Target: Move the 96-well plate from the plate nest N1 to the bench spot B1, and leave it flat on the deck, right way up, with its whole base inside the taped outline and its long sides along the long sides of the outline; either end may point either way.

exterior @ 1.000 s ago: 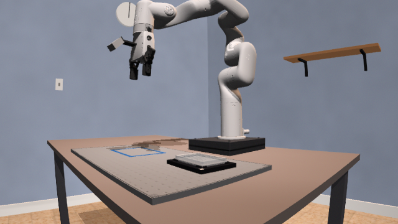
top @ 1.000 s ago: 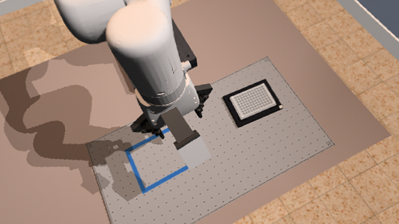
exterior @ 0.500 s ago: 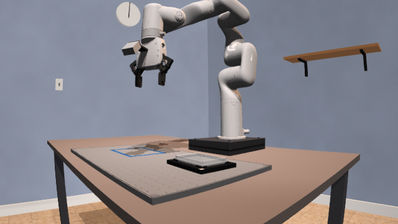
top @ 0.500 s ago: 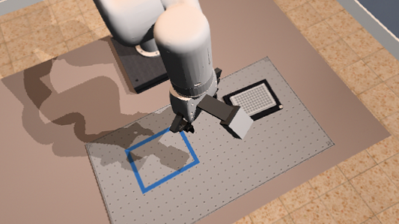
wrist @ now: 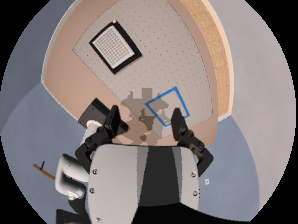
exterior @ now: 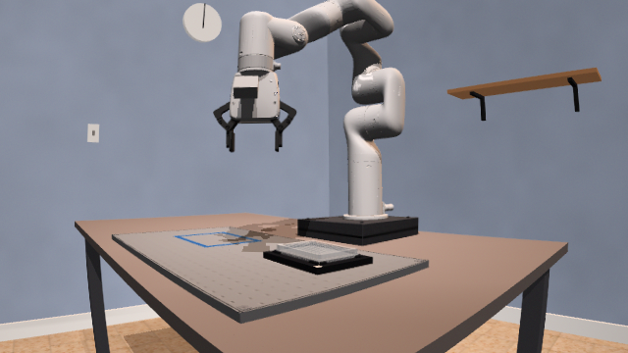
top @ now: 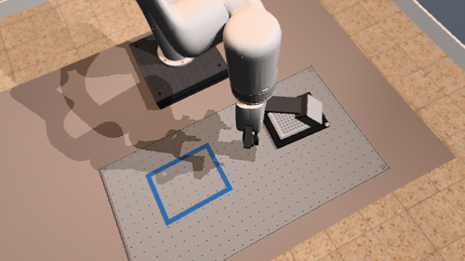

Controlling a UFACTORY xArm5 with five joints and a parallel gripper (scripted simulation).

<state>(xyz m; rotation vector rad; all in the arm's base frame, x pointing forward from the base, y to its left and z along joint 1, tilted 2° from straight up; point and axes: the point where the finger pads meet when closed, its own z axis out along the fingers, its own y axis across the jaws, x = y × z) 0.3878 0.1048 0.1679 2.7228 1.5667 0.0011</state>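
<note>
The 96-well plate lies 50 mm behind my hand, 150 mm to the left of it and 190 mm below it. Also, from my hand: black plate nest (50 mm behind, 150 mm to the left, 200 mm below).
</note>
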